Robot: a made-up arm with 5 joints.
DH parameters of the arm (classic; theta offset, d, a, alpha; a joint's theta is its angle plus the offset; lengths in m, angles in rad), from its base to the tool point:
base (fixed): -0.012 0 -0.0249 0
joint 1: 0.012 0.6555 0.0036 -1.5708
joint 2: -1.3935 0 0.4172 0
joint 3: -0.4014 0 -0.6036 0
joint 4: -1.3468 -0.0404 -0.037 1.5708
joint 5: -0.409 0 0.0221 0
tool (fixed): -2.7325 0.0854 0 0
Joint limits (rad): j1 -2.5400..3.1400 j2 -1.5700..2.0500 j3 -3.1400..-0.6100 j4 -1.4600..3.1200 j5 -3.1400..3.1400
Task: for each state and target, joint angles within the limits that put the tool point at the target. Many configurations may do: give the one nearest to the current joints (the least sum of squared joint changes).
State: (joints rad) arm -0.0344 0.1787 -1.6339 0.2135 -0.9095
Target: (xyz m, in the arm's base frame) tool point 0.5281 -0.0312 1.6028
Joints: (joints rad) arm 0.0555 0.1093 -2.3596 0.1277 -0.9836
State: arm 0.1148 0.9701 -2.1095 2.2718 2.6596
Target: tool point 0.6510 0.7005 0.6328
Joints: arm 0.8271 1.0760 -2.3275 2.0753 2.6751
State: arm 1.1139 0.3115 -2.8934 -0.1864 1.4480
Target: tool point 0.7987 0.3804 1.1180
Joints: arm 0.4565 0.3791 -1.8608 -0.1134 1.4024
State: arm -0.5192 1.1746 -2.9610 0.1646 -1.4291
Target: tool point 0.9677 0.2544 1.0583
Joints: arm 0.3109 1.2624 -3.1153 0.1240 -1.4232
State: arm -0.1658 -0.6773 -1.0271 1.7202 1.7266
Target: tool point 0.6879 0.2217 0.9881
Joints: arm 0.3262 0.0935 -1.4698 1.4382 1.7961
